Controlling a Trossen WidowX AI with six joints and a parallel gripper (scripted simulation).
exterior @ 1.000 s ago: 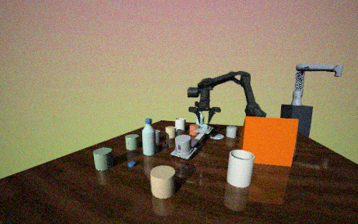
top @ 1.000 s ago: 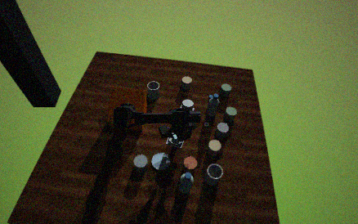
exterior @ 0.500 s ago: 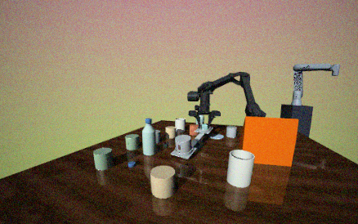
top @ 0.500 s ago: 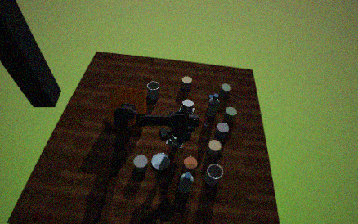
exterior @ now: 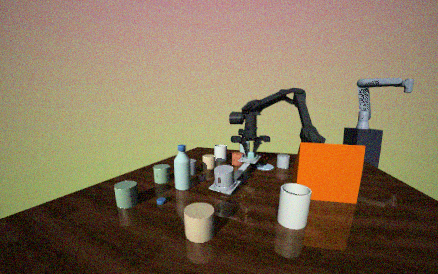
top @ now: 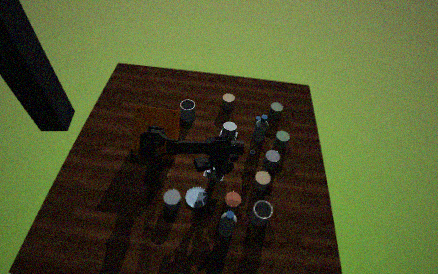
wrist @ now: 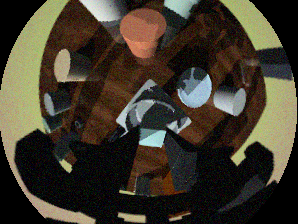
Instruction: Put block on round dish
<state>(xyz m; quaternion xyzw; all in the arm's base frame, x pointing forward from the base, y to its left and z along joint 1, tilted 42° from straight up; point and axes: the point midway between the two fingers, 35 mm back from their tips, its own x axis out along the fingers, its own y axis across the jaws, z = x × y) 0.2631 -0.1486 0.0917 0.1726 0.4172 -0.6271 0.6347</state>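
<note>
Now: the round dish 8 cm behind my gripper tip, 10 cm to the right of it and 8 cm below it. The rest, counted from my gripper tip: pale blue block: 1 cm above; balance: 4 cm ahead, 11 cm to the left, 4 cm below; orange cylinder: 8 cm ahead, 12 cm to the right, 5 cm below.
</note>
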